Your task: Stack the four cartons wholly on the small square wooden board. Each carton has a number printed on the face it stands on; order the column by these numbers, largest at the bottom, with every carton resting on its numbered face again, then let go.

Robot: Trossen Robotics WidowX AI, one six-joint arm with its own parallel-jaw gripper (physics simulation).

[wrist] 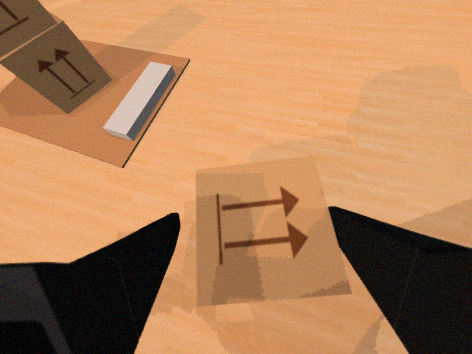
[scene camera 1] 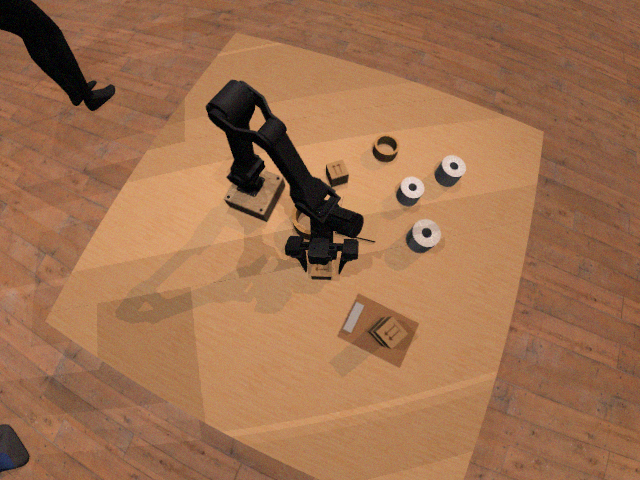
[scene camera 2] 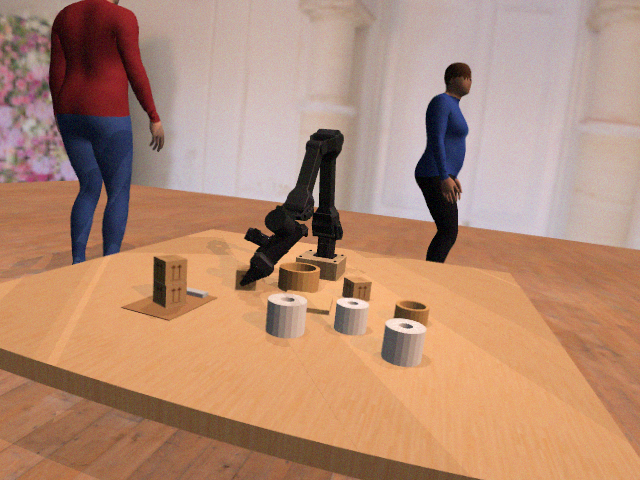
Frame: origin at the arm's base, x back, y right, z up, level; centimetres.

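Seen in the pictures: gripper, fingertip midpoint: (wrist: pixel 253 216) (scene camera 1: pixel 322 272) (scene camera 2: pixel 242 281); arm's base, link origin: (scene camera 1: pixel 250 184) (scene camera 2: pixel 325 255).
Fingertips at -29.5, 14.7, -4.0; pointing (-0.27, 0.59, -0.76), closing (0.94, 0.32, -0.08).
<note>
Pixels of each thing's top centre, then the offset from my fingertips to it, as dx, dy, dz. "*": a spot on its surface instead.
- flat brown board, top centre: (wrist: pixel 74 79) (scene camera 2: pixel 172 297) (scene camera 1: pixel 379 330) -20.3, +8.3, -0.5
- upper carton, top centre: (scene camera 2: pixel 170 257) (scene camera 1: pixel 392 332) -21.5, +8.3, +9.3
- lower carton, top centre: (wrist: pixel 17 28) (scene camera 2: pixel 170 280) (scene camera 1: pixel 385 332) -21.1, +8.4, +3.9
- fourth carton, top centre: (scene camera 2: pixel 357 279) (scene camera 1: pixel 337 169) +8.1, -29.5, +3.7
- thin light wooden board, top centre: (scene camera 2: pixel 307 299) (scene camera 1: pixel 359 217) -3.4, -19.3, -0.5
- white bar, surface spot: (wrist: pixel 137 100) (scene camera 2: pixel 194 290) (scene camera 1: pixel 354 314) * -12.4, +7.2, -0.5
- large wooden ring, top centre: (scene camera 2: pixel 299 267) (scene camera 1: pixel 311 214) +8.9, -12.9, +4.2
- smaller ring, top centre: (scene camera 2: pixel 412 305) (scene camera 1: pixel 387 144) -2.6, -44.9, +2.5
My gripper (scene camera 1: pixel 323 271) (scene camera 2: pixel 242 284) (wrist: pixel 253 216) is open, its fingers low on either side of a carton (scene camera 1: pixel 321 270) (scene camera 2: pixel 251 285) (wrist: pixel 270 230) on the table, whose visible top face bears two arrows. Two cartons are stacked on a flat brown board (scene camera 1: pixel 361 338) (scene camera 2: pixel 193 304) (wrist: pixel 100 140): the upper carton (scene camera 1: pixel 391 331) (scene camera 2: pixel 170 269) rests on the lower carton (scene camera 2: pixel 170 295) (wrist: pixel 65 70). A fourth carton (scene camera 1: pixel 337 173) (scene camera 2: pixel 356 289) stands near the arm's base. A thin light wooden board (scene camera 2: pixel 321 304) lies behind the rolls. The numbers are hidden.
A white bar (scene camera 1: pixel 353 317) (scene camera 2: pixel 197 292) (wrist: pixel 137 100) lies on the brown board beside the stack. A large wooden ring (scene camera 2: pixel 298 280) stands near the arm's base (scene camera 1: pixel 258 198) (scene camera 2: pixel 320 266), and a smaller ring (scene camera 1: pixel 385 156) farther off. Three white rolls (scene camera 1: pixel 421 243) (scene camera 2: pixel 285 320) stand beyond.
</note>
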